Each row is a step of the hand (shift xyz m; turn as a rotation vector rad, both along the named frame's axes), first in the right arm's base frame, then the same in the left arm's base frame.
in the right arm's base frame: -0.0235 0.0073 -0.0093 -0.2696 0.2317 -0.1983
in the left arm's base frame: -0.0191 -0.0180 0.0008 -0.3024 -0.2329 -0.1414
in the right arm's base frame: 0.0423 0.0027 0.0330 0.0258 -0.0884 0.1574
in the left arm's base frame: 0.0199 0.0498 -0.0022 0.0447 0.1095 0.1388
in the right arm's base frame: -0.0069 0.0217 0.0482 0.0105 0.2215 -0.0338
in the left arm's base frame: -0.0303 0.0401 0.0177 -0.1393 0.0468 -0.1695
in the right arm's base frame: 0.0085 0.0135 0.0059 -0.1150 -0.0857 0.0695
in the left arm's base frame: -0.0048 0.0134 -0.0093 -0.0344 -0.0359 0.1514
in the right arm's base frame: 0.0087 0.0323 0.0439 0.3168 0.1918 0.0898
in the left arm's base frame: -0.0261 0.0486 0.0009 0.0642 0.3034 -0.2214
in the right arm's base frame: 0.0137 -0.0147 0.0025 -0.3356 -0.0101 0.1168
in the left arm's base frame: 0.0191 0.0051 0.0046 -0.2485 -0.0987 0.2343
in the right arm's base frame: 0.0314 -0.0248 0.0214 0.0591 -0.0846 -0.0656
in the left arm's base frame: 0.0341 0.0265 0.0140 0.1136 -0.0437 -0.0116
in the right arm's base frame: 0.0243 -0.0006 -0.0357 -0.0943 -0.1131 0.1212
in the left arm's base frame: 0.0249 -0.0144 -0.0323 -0.0125 0.0073 0.1902
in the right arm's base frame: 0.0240 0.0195 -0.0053 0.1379 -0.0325 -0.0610
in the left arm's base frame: 0.0041 0.0151 -0.0272 0.1304 0.0193 -0.0801
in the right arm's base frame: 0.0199 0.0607 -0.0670 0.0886 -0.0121 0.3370
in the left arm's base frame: -0.0139 -0.0225 -0.0887 -0.0045 0.3066 0.1659
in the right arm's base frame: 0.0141 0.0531 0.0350 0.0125 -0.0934 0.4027
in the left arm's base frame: -0.0349 0.0510 -0.0205 -0.0145 0.2907 0.2939
